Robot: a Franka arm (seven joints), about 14 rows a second.
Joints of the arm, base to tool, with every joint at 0 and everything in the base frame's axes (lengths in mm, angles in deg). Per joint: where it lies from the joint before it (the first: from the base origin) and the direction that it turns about. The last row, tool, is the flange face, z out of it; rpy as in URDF.
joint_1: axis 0 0 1 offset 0 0 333
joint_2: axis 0 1 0 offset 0 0 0
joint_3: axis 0 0 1 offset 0 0 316
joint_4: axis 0 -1 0 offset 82.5 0 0
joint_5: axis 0 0 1 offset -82.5 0 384
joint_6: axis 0 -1 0 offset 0 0 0
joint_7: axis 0 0 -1 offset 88 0 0
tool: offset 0 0 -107 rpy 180 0 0
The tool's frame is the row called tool.
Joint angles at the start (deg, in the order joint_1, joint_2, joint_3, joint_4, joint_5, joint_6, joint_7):
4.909 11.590 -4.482 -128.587 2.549 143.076 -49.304
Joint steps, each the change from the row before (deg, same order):
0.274 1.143 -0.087 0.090 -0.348 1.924 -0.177
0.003 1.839 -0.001 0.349 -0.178 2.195 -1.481
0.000 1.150 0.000 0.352 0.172 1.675 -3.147
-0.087 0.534 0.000 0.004 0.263 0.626 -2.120
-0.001 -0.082 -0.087 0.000 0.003 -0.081 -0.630
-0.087 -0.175 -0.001 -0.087 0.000 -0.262 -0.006
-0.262 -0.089 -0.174 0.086 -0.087 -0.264 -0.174
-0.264 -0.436 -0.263 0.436 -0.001 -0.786 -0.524
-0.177 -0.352 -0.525 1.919 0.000 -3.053 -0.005
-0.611 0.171 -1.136 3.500 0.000 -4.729 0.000
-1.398 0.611 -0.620 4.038 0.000 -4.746 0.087
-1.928 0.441 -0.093 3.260 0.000 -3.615 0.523
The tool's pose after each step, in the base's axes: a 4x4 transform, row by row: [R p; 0 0 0 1], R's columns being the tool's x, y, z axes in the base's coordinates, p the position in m. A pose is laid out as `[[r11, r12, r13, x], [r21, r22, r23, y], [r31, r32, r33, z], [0, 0, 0, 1]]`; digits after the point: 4 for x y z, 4 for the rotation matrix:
[[0.6613, 0.7472, 0.0667, 0.5498], [0.7486, -0.6630, 0.0054, 0.0055], [0.0482, 0.0464, -0.9978, 0.2747], [0, 0, 0, 1]]
[[0.6393, 0.7649, 0.0791, 0.5537], [0.7673, -0.6413, 0.0002, 0.0054], [0.0509, 0.0605, -0.9969, 0.2631], [0, 0, 0, 1]]
[[0.5974, 0.7964, 0.0944, 0.5573], [0.8000, -0.6000, -0.0004, 0.0052], [0.0563, 0.0758, -0.9955, 0.2573], [0, 0, 0, 1]]
[[0.5717, 0.8148, 0.0962, 0.5577], [0.8186, -0.5744, 0.0008, 0.0042], [0.0559, 0.0783, -0.9954, 0.2532], [0, 0, 0, 1]]
[[0.5639, 0.8202, 0.0962, 0.5577], [0.8240, -0.5666, 0.0004, 0.0034], [0.0548, 0.0791, -0.9954, 0.2539], [0, 0, 0, 1]]
[[0.5653, 0.8196, 0.0932, 0.5569], [0.8232, -0.5678, 0.0006, 0.0025], [0.0534, 0.0764, -0.9956, 0.2545], [0, 0, 0, 1]]
[[0.5680, 0.8179, 0.0917, 0.5571], [0.8214, -0.5703, -0.0014, -0.0016], [0.0511, 0.0761, -0.9958, 0.2556], [0, 0, 0, 1]]
[[0.5677, 0.8179, 0.0932, 0.5590], [0.8216, -0.5700, -0.0024, -0.0066], [0.0512, 0.0780, -0.9956, 0.2615], [0, 0, 0, 1]]
[[0.5773, 0.8126, 0.0798, 0.5658], [0.8154, -0.5789, -0.0033, -0.0130], [0.0435, 0.0670, -0.9968, 0.2733], [0, 0, 0, 1]]
[[0.6009, 0.7974, 0.0558, 0.5772], [0.7989, -0.6015, -0.0073, -0.0298], [0.0277, 0.0489, -0.9984, 0.2891], [0, 0, 0, 1]]
[[0.6284, 0.7772, 0.0329, 0.5894], [0.7778, -0.6285, -0.0090, -0.0500], [0.0137, 0.0312, -0.9994, 0.3051], [0, 0, 0, 1]]
[[0.6611, 0.7500, 0.0189, 0.5977], [0.7502, -0.6611, -0.0081, -0.0709], [0.0064, 0.0195, -0.9998, 0.3193], [0, 0, 0, 1]]

